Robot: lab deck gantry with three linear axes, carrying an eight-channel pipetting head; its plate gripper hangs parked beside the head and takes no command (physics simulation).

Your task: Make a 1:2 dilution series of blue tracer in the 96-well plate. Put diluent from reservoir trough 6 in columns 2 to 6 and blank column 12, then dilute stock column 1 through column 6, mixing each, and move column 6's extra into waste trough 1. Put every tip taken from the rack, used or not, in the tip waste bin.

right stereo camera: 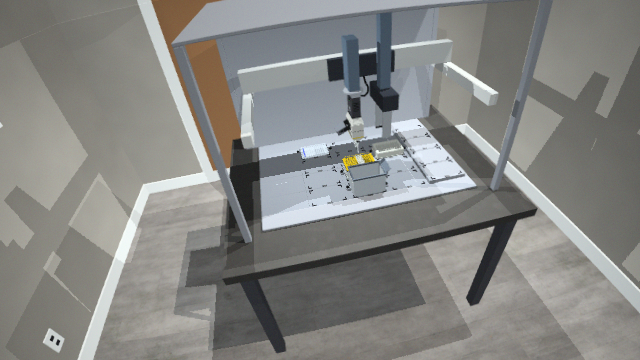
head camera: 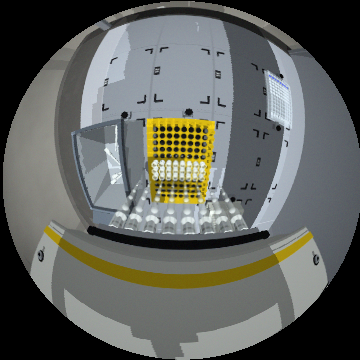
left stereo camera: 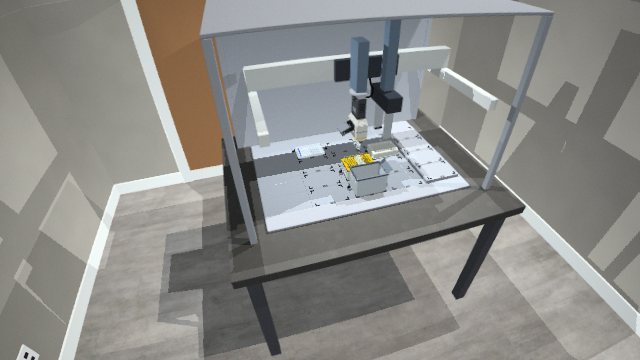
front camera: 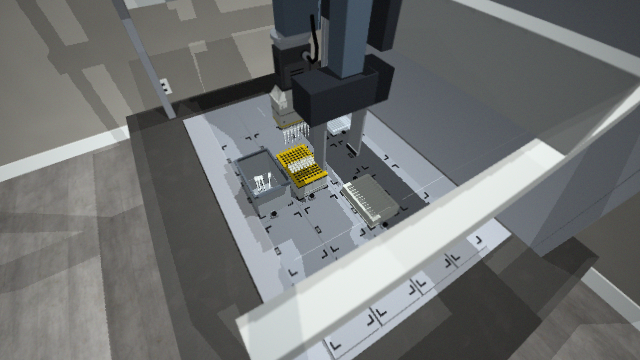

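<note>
The eight-channel head (front camera: 287, 114) (left stereo camera: 358, 127) (right stereo camera: 356, 127) carries a row of tips (front camera: 296, 133) (head camera: 179, 220) above the deck, beside the yellow tip rack (front camera: 317, 176) (head camera: 180, 123) (left stereo camera: 350, 163) (right stereo camera: 351, 162). The rack holds a band of white tips, with empty holes on both sides. The grey tip waste bin (front camera: 274, 201) (left stereo camera: 369, 186) (right stereo camera: 370, 186) stands beside it, with loose tips (front camera: 261, 183) (head camera: 114, 175) inside. The 96-well plate (front camera: 340, 125) (head camera: 279, 102) (left stereo camera: 311, 151) (right stereo camera: 315, 151) shows blue in one end column. The reservoir (front camera: 377, 197) (left stereo camera: 382, 149) (right stereo camera: 389, 148) is partly shaded. My plate gripper (front camera: 339, 161) hangs with its fingers apart, empty.
A white gantry beam (front camera: 400, 230) (left stereo camera: 295, 77) (right stereo camera: 287, 73) crosses the view above the deck. Upright frame posts (left stereo camera: 517, 105) (right stereo camera: 522, 100) stand at the table's corners. A dark shadow band lies across the deck under the plate and reservoir.
</note>
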